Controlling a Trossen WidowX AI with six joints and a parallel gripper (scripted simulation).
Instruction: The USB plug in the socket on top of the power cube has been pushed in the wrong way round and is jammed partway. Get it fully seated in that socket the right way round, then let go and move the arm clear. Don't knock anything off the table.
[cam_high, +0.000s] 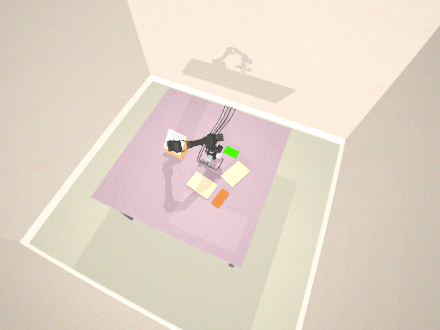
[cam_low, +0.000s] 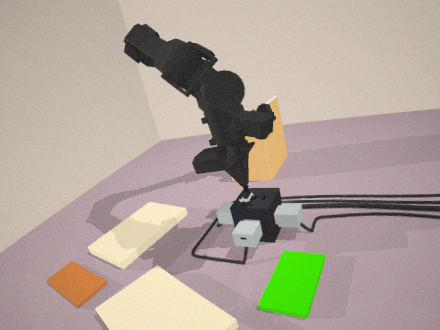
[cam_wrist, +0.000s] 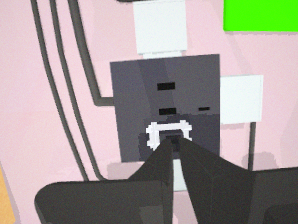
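Right now my gripper tip is 20 mm above the USB plug. The rest, counted from my gripper tip: green block: 120 mm ahead, 130 mm to the left, 100 mm below; orange tile: 270 mm ahead, 280 mm to the right, 100 mm below.
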